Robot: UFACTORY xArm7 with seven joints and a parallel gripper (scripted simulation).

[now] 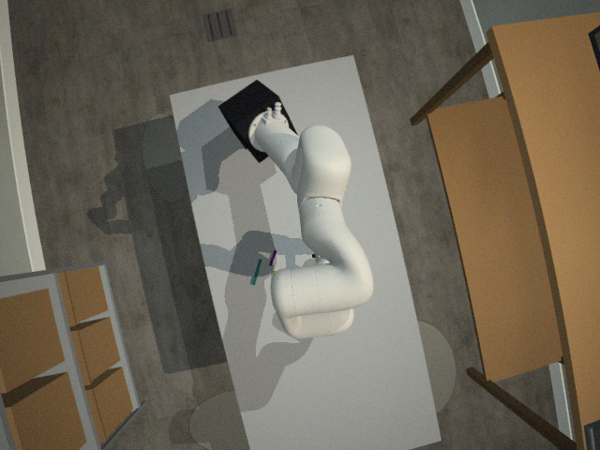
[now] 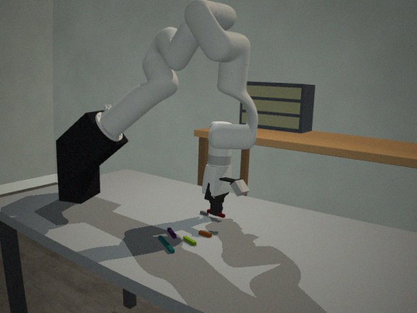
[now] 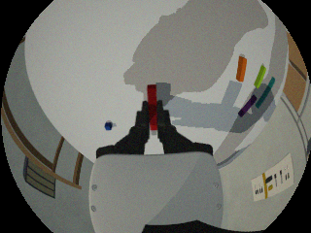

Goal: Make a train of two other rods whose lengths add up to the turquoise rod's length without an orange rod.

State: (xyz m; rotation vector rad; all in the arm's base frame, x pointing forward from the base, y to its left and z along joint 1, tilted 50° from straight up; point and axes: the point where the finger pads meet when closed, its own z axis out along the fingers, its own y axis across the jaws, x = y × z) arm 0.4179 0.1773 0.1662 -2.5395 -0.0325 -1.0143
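My hand is 2 cm above the red rod. From my hand the other things lie so: orange rod: 11 cm to the right, 10 cm ahead, 3 cm below; then grey rod: 5 cm behind, 3 cm below, 1 cm to the right; then blue rod: 7 cm to the left, 6 cm behind, 3 cm below.
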